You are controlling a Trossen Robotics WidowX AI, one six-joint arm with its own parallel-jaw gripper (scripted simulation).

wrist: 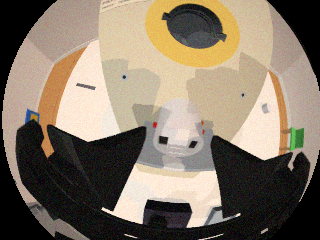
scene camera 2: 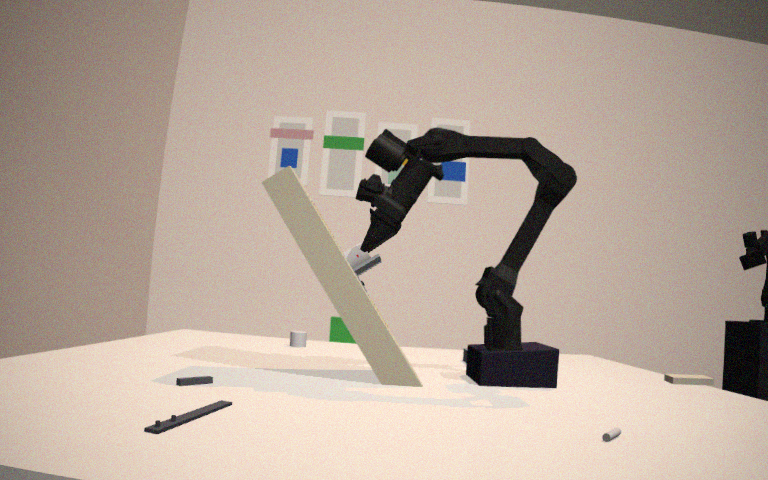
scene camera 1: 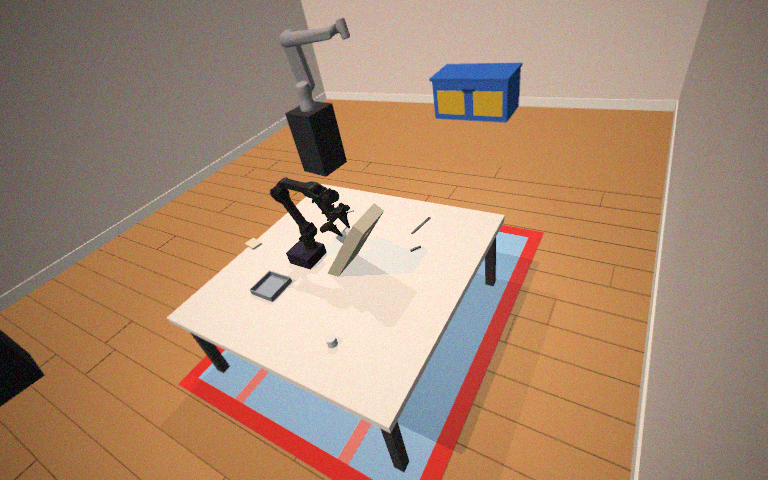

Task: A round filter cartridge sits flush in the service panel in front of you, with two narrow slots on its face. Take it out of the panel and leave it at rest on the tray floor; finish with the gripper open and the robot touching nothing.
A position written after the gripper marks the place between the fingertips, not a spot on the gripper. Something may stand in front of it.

The gripper (scene camera 2: 362,252) is open and holds nothing. Further things: a round filter cartridge (wrist: 179,132).
The gripper shows as well in the wrist view (wrist: 180,136).
